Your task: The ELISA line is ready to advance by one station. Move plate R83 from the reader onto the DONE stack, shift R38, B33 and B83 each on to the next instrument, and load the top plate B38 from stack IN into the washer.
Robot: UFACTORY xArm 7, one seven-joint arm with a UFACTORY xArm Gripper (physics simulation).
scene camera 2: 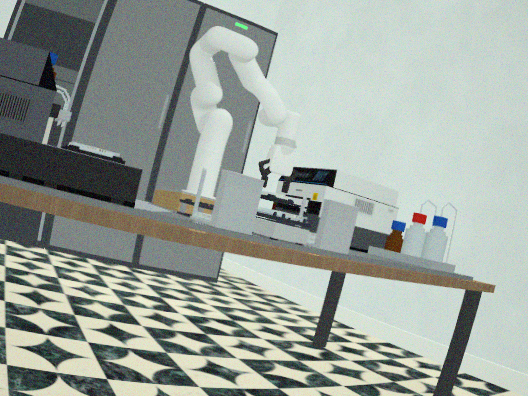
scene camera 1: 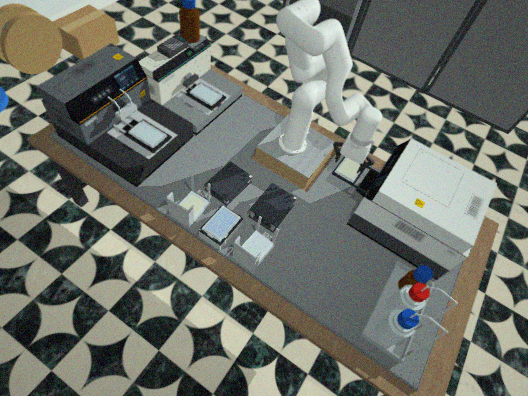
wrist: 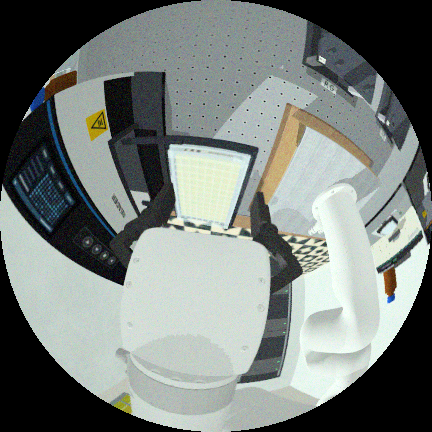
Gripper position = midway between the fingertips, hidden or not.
My gripper (scene camera 2: pixel 273 190) is open and holds nothing. I also see a white rack (scene camera 1: pixel 186 217).
My gripper shows as well in the wrist view (wrist: pixel 212 194).
